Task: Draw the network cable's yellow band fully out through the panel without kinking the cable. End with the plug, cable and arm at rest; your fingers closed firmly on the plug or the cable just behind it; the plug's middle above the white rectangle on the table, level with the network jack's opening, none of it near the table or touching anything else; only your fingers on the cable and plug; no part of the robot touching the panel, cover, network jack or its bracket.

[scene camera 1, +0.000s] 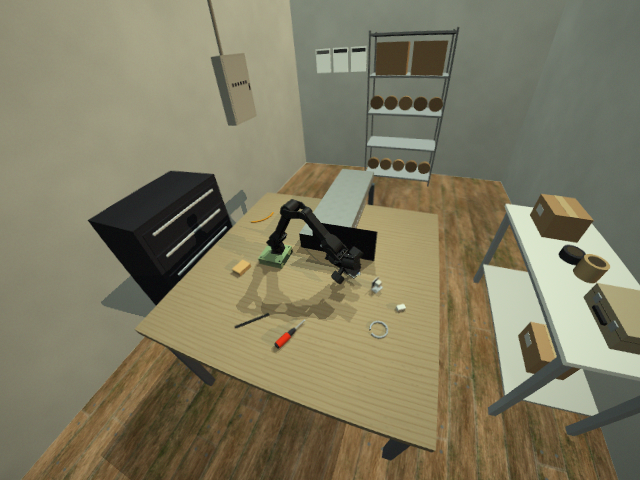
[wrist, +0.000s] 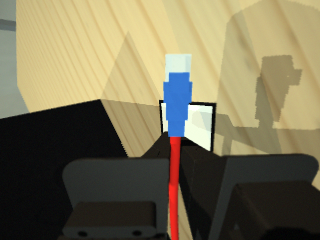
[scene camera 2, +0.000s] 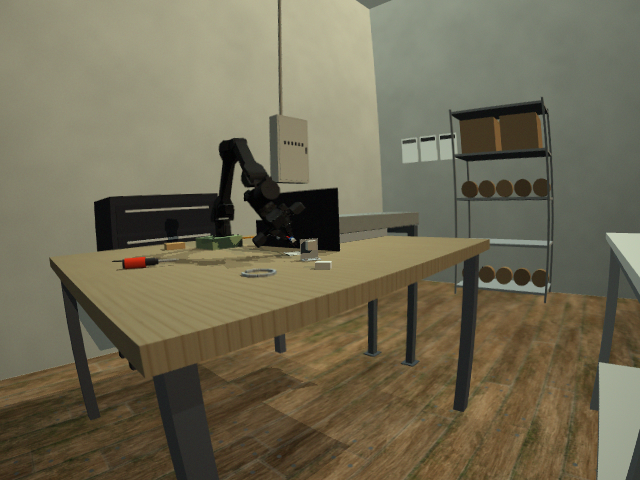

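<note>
My gripper is here in the scene, and I find it in the wrist view too. A blue plug is also in sight, and so is a white rectangle.
</note>
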